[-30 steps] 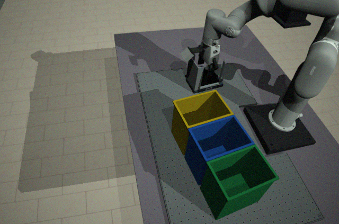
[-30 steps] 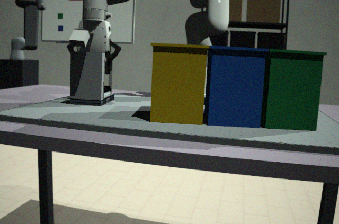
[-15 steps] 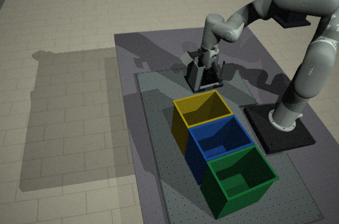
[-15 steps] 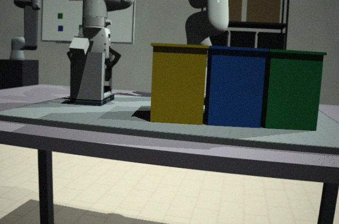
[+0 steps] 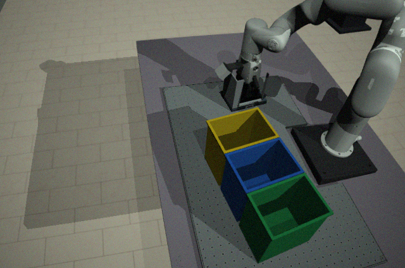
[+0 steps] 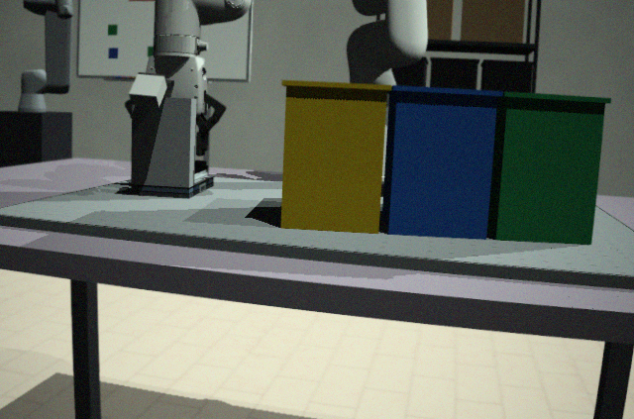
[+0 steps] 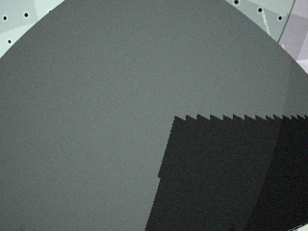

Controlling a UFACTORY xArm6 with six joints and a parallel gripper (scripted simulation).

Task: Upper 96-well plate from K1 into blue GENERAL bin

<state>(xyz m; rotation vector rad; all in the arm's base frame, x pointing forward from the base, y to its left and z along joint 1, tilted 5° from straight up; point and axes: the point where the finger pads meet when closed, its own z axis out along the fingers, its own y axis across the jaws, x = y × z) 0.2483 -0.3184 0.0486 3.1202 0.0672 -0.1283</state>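
The dark 96-well plate is 3 cm below my hand. Round my hand: grey rack wall 7 cm ahead, 2 cm above; white 96-well plate 5 cm below; yellow bin 15 cm ahead, 28 cm to the left, 2 cm above.
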